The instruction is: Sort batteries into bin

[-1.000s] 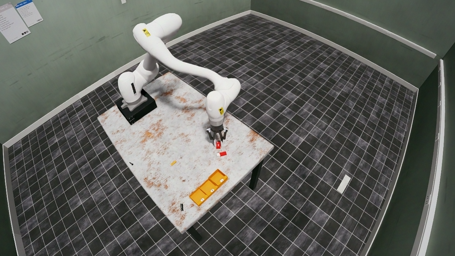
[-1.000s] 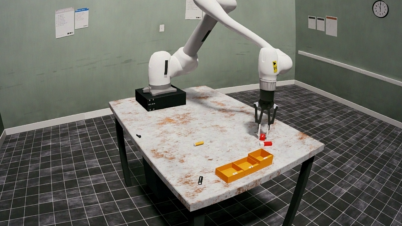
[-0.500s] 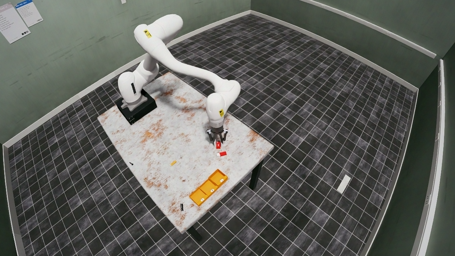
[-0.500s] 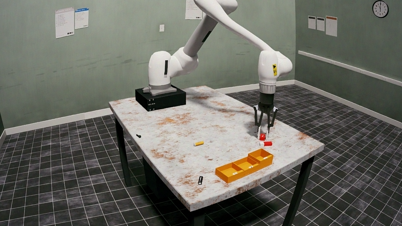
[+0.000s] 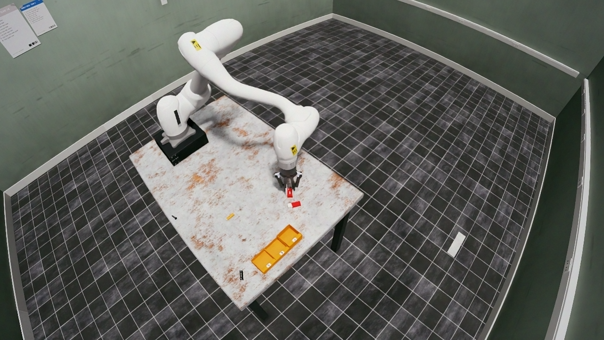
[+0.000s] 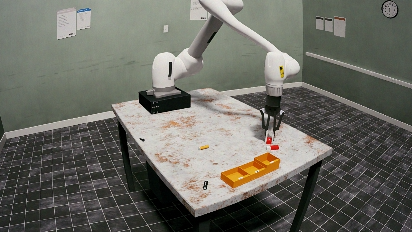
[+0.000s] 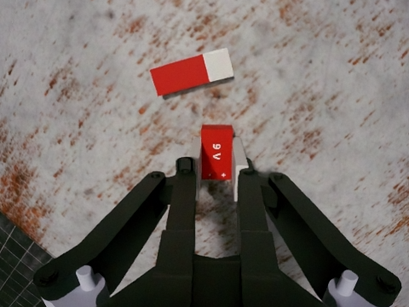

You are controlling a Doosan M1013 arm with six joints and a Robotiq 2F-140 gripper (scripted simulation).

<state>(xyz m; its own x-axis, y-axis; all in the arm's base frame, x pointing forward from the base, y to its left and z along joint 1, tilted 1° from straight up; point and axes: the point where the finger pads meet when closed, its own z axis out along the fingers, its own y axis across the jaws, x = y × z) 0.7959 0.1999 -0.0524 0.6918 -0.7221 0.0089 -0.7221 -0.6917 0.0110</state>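
My gripper is now 1 cm past the red block battery, 1 cm to the right of it and 3 cm above it. The rest, counted from my hand: red cylinder: 6 cm ahead, 4 cm to the right, 3 cm below; black battery: 15 cm ahead, 47 cm to the right, 3 cm below; joined orange bins: 18 cm ahead, 27 cm to the right, 1 cm below.
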